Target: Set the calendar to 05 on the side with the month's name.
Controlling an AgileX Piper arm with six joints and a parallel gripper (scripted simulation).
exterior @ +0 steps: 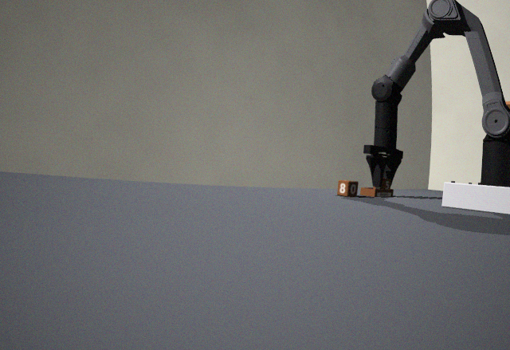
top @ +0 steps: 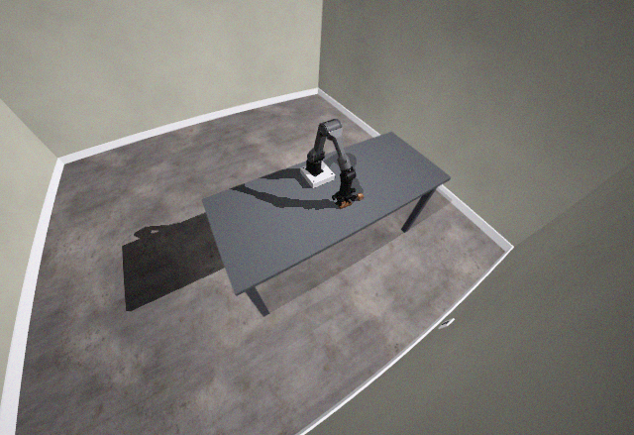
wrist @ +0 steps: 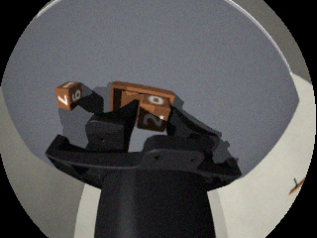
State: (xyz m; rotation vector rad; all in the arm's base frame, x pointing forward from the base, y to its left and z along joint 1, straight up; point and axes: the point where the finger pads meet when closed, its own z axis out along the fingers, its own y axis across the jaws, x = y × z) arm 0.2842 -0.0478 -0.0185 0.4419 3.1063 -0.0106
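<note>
Right now the cube is right at my hand. From my hand the other things lie so: brown calendar tray: 2 cm to the left, 2 cm below.
</note>
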